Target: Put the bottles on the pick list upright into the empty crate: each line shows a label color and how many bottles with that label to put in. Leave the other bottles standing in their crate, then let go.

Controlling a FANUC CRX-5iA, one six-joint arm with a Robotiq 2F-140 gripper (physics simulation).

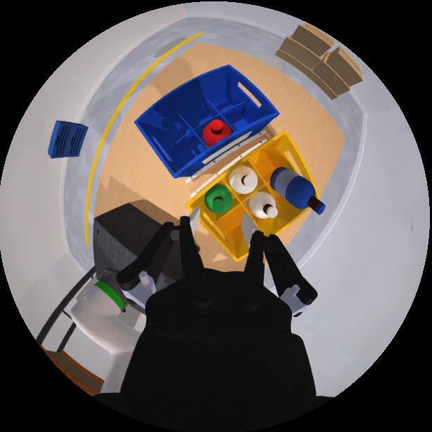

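Observation:
The blue crate (160, 125) stands at the upper middle; a bottle with a red top (217, 134) is in one of its near compartments. The yellow crate (283, 145) stands close beside it and holds a green bottle (218, 198), a white bottle (242, 180), a second white bottle (262, 205) and a blue bottle (294, 189) at its right end. The blue bottle's neck shows across the crate's rim. My gripper (220, 217) is open, with nothing between its fingers; its fingertips show over the near left part of the yellow crate, beside the green bottle and the nearer white one. The pick list is not readable here.
Both crates stand on a wooden table top (320, 127). A dark block (117, 235) stands at the left, near a white arm part (97, 320) with a green band. Brown cartons (320, 57) are beyond the table, and a blue box (68, 139) is at the far left.

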